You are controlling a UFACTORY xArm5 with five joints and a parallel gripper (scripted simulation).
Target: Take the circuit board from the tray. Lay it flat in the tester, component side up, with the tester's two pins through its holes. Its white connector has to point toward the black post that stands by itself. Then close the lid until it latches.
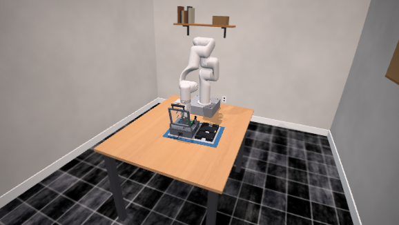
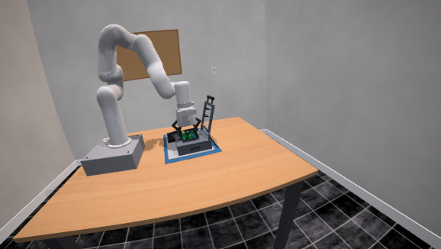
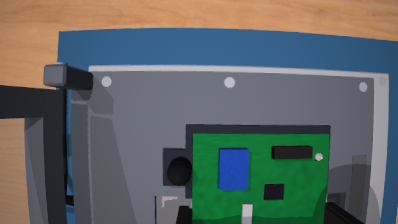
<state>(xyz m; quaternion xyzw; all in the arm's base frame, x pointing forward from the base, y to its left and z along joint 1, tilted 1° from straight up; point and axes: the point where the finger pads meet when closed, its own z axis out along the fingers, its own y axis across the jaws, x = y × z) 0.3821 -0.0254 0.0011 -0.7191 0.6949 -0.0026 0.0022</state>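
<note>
Now: hand right at the green circuit board. From my hand the other things lie so: clear-windowed lid (120 mm ahead, 100 mm above); tester (40 mm to the left, 30 mm ahead, 30 mm above).
</note>
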